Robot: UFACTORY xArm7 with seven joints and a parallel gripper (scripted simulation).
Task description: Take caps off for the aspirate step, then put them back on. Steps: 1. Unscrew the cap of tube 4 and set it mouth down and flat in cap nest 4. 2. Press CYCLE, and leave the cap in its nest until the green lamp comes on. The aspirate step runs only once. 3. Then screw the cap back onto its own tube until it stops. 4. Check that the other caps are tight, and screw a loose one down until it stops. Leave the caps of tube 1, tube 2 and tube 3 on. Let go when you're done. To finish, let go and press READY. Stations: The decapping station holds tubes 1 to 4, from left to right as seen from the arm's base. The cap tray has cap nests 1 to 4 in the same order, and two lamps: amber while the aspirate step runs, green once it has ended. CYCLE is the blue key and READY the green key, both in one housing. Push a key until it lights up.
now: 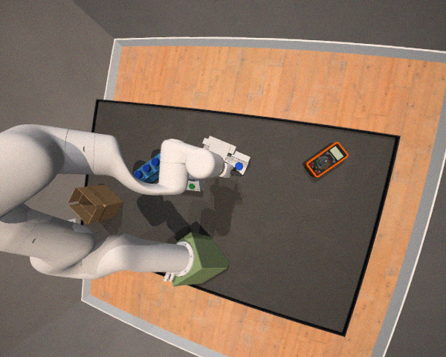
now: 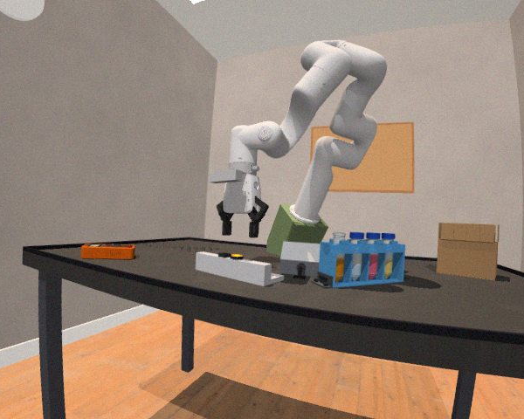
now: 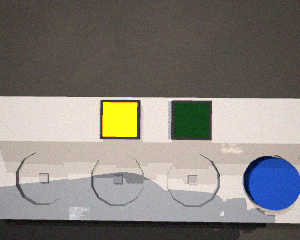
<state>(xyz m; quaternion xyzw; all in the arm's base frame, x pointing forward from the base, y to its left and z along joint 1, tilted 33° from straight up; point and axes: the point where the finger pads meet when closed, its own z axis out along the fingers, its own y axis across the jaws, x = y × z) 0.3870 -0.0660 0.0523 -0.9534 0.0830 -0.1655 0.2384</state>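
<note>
Now: the blue cap 9 cm below my hand, 5 cm to the right of it and 2 cm ahead of it. Also, from my hand: blue cycle key (16 cm to the left, 14 cm behind, 4 cm below); then key housing (14 cm to the left, 11 cm behind, 5 cm below); then green ready key (13 cm behind, 12 cm to the left, 4 cm below).
</note>
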